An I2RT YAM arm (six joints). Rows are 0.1 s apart.
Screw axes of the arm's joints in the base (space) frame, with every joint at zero. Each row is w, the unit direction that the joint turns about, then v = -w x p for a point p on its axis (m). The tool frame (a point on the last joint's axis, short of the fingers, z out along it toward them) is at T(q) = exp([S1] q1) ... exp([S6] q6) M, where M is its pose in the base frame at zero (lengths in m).
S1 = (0, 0, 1, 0, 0, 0)
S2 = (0, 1, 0, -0.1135, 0, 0.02)
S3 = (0, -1, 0, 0.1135, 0, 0.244)
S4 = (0, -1, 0, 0.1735, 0, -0.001)
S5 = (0, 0, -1, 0, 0.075, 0)
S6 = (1, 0, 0, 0, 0.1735, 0)
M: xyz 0.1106 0 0.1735 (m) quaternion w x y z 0.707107 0 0.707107 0
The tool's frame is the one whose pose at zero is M.
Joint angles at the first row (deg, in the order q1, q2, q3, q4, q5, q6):
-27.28, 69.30, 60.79, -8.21, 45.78, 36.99
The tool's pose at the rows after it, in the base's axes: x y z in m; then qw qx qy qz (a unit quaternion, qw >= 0):
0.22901 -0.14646 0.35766 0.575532 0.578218 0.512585 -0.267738
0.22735 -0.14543 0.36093 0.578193 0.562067 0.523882 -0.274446
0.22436 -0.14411 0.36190 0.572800 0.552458 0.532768 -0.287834
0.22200 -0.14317 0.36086 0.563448 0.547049 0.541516 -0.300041
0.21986 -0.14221 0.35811 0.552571 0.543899 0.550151 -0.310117
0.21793 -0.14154 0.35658 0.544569 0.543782 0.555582 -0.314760
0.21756 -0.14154 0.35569 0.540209 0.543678 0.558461 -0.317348
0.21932 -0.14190 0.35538 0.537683 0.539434 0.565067 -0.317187
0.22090 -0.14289 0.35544 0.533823 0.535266 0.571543 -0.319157
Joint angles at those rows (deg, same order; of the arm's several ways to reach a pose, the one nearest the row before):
-27.29, 68.75, 60.76, -7.93, 44.98, 34.90
-27.34, 68.13, 60.63, -7.08, 44.13, 31.89
-27.35, 67.44, 60.37, -7.38, 44.45, 29.59
-27.35, 66.99, 60.13, -8.29, 44.96, 28.09
-27.33, 66.61, 59.70, -9.41, 45.46, 27.15
-27.38, 66.31, 59.58, -10.66, 45.70, 26.99
-27.40, 66.32, 59.59, -11.24, 45.83, 26.89
-27.34, 66.71, 59.89, -11.49, 45.39, 26.38
-27.40, 67.16, 60.32, -11.84, 45.04, 25.71

